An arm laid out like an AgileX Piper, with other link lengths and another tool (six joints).
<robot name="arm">
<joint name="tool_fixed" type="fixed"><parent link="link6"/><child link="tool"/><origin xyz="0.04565 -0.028 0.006" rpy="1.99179 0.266 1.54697"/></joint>
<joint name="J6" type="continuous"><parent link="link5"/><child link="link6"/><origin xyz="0.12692 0 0.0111" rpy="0 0 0"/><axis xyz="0.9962 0 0.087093"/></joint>
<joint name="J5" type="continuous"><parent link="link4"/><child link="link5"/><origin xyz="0 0 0" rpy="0 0 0"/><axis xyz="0 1 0"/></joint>
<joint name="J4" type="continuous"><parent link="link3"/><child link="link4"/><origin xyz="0.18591 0 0.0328" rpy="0 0 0"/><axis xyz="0.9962 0 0.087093"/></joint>
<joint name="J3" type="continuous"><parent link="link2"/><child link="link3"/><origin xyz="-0.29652 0 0.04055" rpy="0 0 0"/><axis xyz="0 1 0"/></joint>
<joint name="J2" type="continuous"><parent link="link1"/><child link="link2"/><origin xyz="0 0 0" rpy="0 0 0"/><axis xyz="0 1 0"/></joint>
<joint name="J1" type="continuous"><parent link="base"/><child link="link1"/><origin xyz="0 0 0.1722" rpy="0 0 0"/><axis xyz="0 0 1"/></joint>
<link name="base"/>
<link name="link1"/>
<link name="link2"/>
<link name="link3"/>
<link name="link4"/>
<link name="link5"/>
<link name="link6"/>
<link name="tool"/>
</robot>
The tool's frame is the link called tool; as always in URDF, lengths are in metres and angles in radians. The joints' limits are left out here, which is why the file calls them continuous.
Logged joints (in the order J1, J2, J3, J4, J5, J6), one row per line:
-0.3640, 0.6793, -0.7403, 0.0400, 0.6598, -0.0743
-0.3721, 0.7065, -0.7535, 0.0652, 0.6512, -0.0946
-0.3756, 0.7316, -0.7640, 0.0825, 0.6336, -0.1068
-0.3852, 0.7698, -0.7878, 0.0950, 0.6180, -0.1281
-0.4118, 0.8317, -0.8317, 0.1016, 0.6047, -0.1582
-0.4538, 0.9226, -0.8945, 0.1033, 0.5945, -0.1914
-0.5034, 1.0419, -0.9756, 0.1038, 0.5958, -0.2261
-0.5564, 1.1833, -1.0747, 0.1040, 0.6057, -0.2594
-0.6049, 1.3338, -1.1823, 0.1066, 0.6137, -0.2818
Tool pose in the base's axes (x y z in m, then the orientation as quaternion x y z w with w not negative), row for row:
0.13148, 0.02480, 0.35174, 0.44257, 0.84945, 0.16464, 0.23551
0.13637, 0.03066, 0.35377, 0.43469, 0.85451, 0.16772, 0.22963
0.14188, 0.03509, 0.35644, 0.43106, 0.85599, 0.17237, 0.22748
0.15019, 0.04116, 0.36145, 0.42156, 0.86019, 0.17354, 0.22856
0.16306, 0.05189, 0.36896, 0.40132, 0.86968, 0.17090, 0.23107
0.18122, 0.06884, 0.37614, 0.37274, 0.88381, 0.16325, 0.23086
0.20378, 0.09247, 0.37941, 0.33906, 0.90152, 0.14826, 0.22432
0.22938, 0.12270, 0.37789, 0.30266, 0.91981, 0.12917, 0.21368
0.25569, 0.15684, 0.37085, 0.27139, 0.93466, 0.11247, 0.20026
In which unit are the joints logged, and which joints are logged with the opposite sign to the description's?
The joints are logged in radians. Opposite sign: J1.
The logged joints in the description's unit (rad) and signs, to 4 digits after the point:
0.3640, 0.6793, -0.7403, 0.0400, 0.6598, -0.0743
0.3721, 0.7065, -0.7535, 0.0652, 0.6512, -0.0946
0.3756, 0.7316, -0.7640, 0.0825, 0.6336, -0.1068
0.3852, 0.7698, -0.7878, 0.0950, 0.6180, -0.1281
0.4118, 0.8317, -0.8317, 0.1016, 0.6047, -0.1582
0.4538, 0.9226, -0.8945, 0.1033, 0.5945, -0.1914
0.5034, 1.0419, -0.9756, 0.1038, 0.5958, -0.2261
0.5564, 1.1833, -1.0747, 0.1040, 0.6057, -0.2594
0.6049, 1.3338, -1.1823, 0.1066, 0.6137, -0.2818

